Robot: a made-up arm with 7 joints. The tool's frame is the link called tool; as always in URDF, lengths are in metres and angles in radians.
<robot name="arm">
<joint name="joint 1" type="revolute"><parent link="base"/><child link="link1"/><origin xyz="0 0 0.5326" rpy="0 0 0"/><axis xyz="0 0 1"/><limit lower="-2.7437" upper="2.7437" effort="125" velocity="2.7"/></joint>
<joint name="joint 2" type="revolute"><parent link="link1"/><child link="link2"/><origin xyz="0 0 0" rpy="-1.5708 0 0"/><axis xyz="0 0 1"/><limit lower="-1.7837" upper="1.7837" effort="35" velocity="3"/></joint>
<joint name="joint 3" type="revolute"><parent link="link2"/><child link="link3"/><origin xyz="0 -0.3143 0" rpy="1.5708 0 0"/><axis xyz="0 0 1"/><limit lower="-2.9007" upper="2.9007" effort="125" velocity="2.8"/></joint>
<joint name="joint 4" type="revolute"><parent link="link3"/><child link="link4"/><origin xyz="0.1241 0 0" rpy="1.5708 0 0"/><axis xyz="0 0 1"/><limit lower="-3.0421" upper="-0.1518" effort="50" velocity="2.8"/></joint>
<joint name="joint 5" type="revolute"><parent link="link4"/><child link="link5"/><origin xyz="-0.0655 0.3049 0" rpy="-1.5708 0 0"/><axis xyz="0 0 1"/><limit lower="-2.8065" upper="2.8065" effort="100" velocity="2.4"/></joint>
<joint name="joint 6" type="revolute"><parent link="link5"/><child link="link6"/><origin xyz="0 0 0" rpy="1.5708 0 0"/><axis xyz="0 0 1"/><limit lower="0.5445" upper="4.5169" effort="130" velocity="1.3"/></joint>
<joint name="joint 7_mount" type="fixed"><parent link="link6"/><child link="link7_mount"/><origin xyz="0.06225 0 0" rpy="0 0 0"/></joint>
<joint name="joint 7" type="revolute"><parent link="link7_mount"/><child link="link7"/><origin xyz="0.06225 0 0" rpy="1.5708 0 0"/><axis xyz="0 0 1"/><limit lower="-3.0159" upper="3.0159" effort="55" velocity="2"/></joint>
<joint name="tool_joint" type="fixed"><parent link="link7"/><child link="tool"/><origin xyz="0 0 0" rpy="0 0 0"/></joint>
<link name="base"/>
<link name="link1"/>
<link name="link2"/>
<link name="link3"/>
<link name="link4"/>
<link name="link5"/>
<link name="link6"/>
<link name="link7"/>
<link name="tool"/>
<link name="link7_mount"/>
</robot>
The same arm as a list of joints. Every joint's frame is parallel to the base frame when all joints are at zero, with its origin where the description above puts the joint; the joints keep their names.
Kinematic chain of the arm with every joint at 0, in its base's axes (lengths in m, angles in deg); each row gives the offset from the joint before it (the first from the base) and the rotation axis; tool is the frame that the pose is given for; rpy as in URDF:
joint 1: xyz 0 0 0.5326 axis +z
joint 2: xyz 0 0 0 axis +y
joint 3: xyz 0 0 0.3143 axis +z
joint 4: xyz 0.1241 0 0 axis -y
joint 5: xyz -0.0655 0 0.3049 axis +z
joint 6: xyz 0 0 0 axis -y
joint 7: xyz 0.1245 0 0 axis -z
tool: xyz 0 0 0 rpy -180 0 0
Joint limits (deg, base to tool): -157.2..157.2 -102.2..102.2 -166.2..166.2 -174.3..-8.7 -160.8..160.8 31.2..258.8 -172.8..172.8

